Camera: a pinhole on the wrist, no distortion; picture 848 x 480 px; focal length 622.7 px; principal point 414.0 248.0 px. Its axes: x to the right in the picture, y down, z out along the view. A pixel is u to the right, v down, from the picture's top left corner.
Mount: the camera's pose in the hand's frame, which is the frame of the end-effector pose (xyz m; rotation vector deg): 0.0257 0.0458 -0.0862 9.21 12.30 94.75
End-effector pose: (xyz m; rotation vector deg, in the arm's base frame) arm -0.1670 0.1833 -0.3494 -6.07 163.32 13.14
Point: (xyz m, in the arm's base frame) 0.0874 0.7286 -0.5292
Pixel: outside the picture
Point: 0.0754 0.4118 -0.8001
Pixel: outside the picture
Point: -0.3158 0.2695 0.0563
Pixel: behind the camera
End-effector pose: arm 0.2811 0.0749 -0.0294 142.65 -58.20 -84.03
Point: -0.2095 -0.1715 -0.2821
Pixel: 697.9 207.3
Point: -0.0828 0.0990 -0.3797
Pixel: 372.4 283.8
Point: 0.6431 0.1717 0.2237
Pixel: behind the camera
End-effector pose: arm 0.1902 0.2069 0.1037 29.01 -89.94 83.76
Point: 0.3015 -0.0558 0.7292
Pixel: outside the picture
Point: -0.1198 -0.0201 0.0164
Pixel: 720.0 370.6
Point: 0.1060 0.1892 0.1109
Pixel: 453.9 305.7
